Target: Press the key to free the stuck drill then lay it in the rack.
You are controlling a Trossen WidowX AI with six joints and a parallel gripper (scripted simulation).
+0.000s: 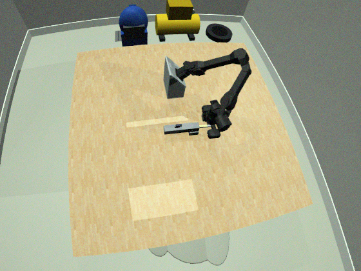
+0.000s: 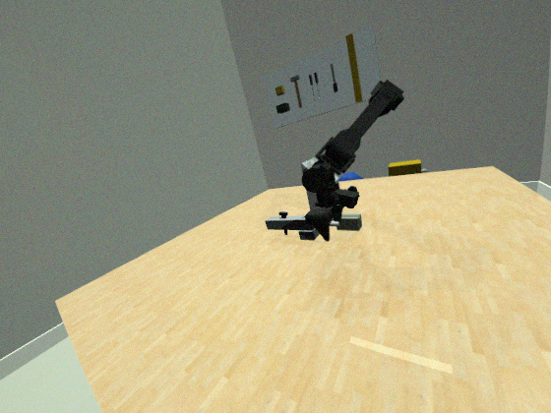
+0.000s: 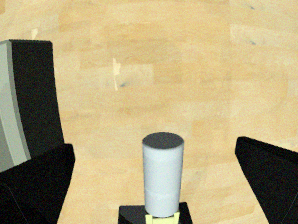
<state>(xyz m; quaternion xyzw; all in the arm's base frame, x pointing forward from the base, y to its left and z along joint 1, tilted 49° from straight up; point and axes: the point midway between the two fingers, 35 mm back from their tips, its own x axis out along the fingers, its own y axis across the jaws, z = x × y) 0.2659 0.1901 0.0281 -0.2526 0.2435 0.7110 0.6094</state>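
The drill bit is 4 cm to the right of my gripper tip and 3 cm above it. Also, from my gripper tip: rack 8 cm behind, 2 cm to the left; dark key 1 cm ahead, 17 cm to the right, 4 cm above.
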